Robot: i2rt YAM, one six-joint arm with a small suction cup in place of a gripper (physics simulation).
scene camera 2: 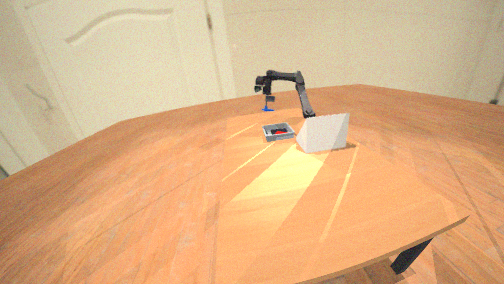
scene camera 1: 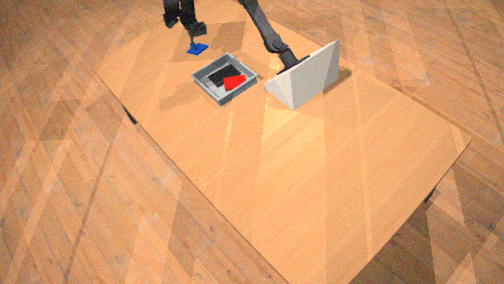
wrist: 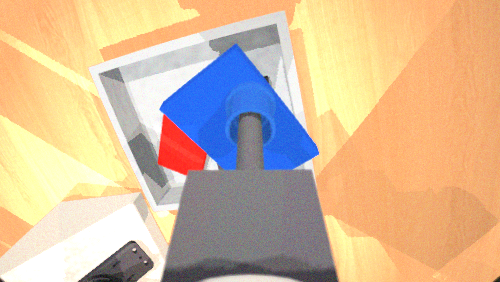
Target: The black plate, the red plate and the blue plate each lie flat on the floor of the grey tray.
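Pixels of known places: end effector, tool point: (scene camera 2: 265, 110) (scene camera 1: 193, 50) (wrist: 250, 96); arm's base, origin of the base link: (scene camera 2: 315, 127) (scene camera 1: 293, 66).
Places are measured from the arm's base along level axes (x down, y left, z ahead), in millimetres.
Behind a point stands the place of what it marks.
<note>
The grey tray (scene camera 1: 240, 91) @(x 103, y -160, z 189 mm) (scene camera 2: 280, 138) @(x 105, y -160, z 198 mm) (wrist: 112, 107) @(x 68, y -170, z 253 mm) stands on the table. The black plate (scene camera 1: 219, 76) @(x 103, y -317, z 182 mm) is inside it, mostly hidden in the wrist view. The red plate (scene camera 1: 234, 82) @(x 98, y -222, z 169 mm) (scene camera 2: 280, 132) @(x 95, y -249, z 167 mm) (wrist: 176, 145) @(x 99, y -212, z 167 mm) is in the tray beside the black plate; I cannot tell whether it is fully flat or overlaps the black plate's edge. My suction cup (scene camera 1: 193, 45) (scene camera 2: 266, 107) (wrist: 250, 112) @(x -72, y -374, z 242 mm) is shut on the blue plate (scene camera 1: 199, 49) @(x -80, y -347, z 225 mm) (scene camera 2: 268, 109) @(x -83, y -348, z 223 mm) (wrist: 205, 92) @(x -87, y -354, z 256 mm). It holds the plate roughly level in the air, above the tray's height and, in scene camera 1, to its upper left.
A white wedge-shaped block (scene camera 1: 315, 75) @(x -1, y 113, z -14 mm) (scene camera 2: 325, 134) @(x 6, y 112, z -4 mm) (wrist: 95, 220) @(x 47, y -46, z 104 mm) stands close beside the tray, between it and the right side in scene camera 1. The arm's base is behind the block. The wooden table's edge (scene camera 2: 400, 248) @(x 126, y 744, z 101 mm) shows at the lower right in scene camera 2.
</note>
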